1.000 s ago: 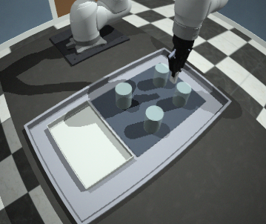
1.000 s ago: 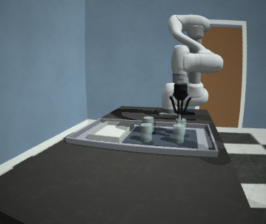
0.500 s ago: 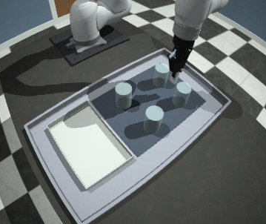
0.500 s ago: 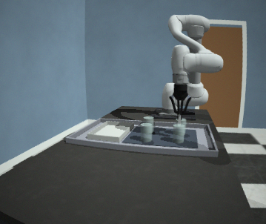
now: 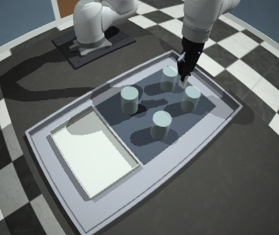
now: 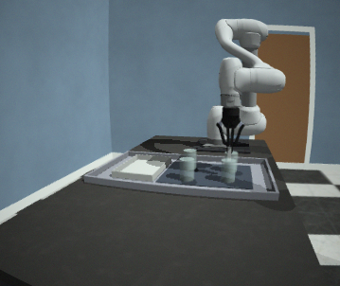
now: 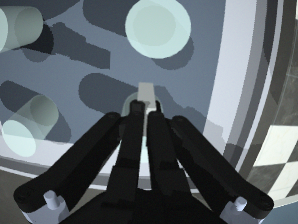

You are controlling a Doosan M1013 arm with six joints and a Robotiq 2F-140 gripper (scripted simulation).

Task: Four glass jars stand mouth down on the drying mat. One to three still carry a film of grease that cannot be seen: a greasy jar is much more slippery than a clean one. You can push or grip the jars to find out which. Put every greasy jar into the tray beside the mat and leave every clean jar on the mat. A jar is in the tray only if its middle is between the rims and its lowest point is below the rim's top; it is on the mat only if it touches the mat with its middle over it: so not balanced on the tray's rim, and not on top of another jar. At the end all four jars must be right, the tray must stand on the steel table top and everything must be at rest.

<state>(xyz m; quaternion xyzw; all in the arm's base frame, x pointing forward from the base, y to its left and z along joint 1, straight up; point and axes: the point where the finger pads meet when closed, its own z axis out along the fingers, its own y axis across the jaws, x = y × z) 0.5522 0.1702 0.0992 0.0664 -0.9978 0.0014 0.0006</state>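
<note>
Right now my hand is 1 cm past the drying mat, 10 cm to the left of it and 11 cm above it. Also, from my hand: tray: 4 cm ahead, 41 cm to the right, 10 cm below; steel table top: 2 cm ahead, 20 cm to the right, 11 cm below.
</note>
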